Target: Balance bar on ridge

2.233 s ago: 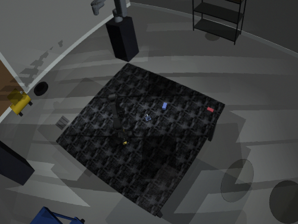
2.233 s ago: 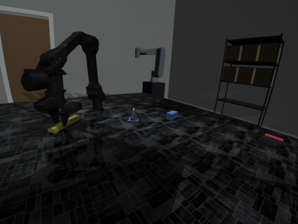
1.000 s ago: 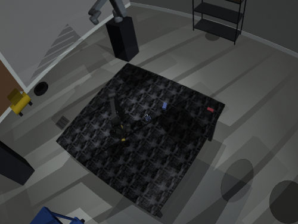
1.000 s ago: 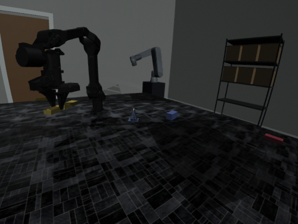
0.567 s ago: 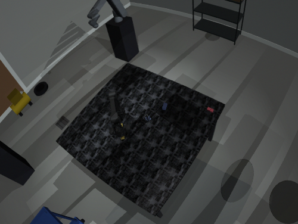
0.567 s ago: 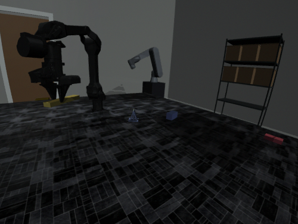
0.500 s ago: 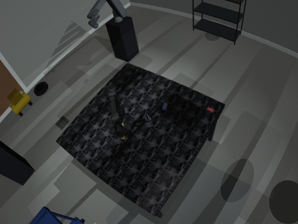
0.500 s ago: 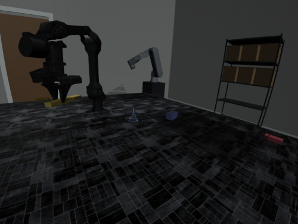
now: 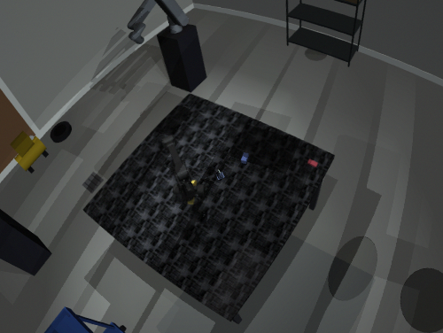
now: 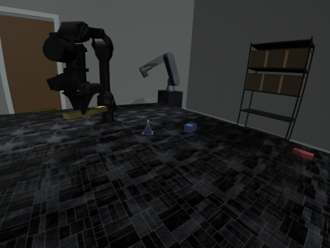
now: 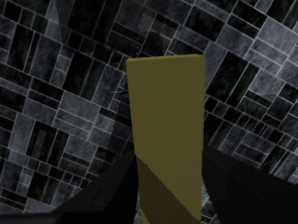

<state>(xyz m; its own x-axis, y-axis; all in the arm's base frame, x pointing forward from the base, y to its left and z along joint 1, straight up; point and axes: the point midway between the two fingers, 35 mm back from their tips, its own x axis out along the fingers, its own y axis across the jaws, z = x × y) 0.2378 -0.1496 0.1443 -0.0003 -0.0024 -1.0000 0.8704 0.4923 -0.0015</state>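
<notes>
Right now the yellow bar is 3 cm to the left of my gripper tip and 1 cm behind it. Round my gripper tip: red block 65 cm to the left, 50 cm ahead, 10 cm below; then blue cube 45 cm to the left, 9 cm below, 8 cm ahead.
</notes>
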